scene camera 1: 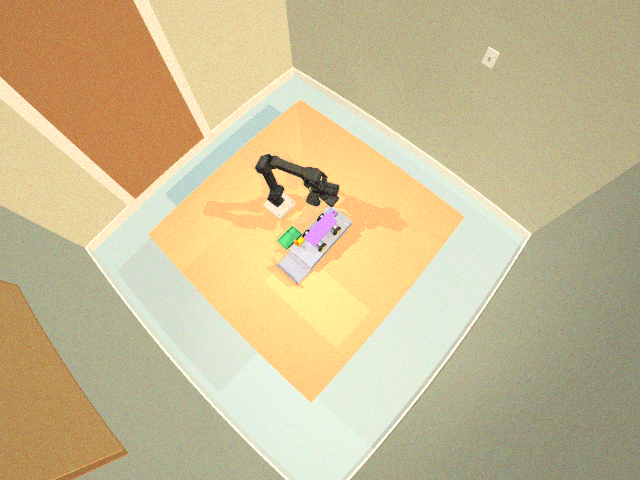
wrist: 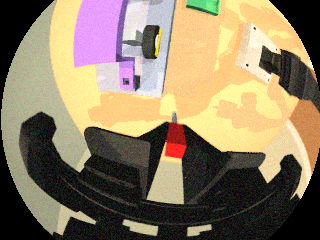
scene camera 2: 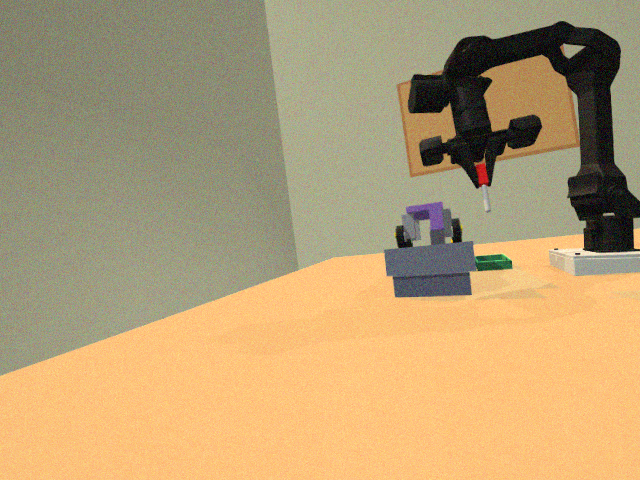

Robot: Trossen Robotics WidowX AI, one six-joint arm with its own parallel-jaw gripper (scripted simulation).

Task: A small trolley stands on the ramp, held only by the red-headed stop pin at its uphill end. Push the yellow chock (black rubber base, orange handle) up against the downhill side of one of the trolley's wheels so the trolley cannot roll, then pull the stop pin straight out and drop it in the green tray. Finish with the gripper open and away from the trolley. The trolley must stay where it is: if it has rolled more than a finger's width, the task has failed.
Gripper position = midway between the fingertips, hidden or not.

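A red-headed stop pin is carried by the gripper (scene camera 2: pixel 483 186).
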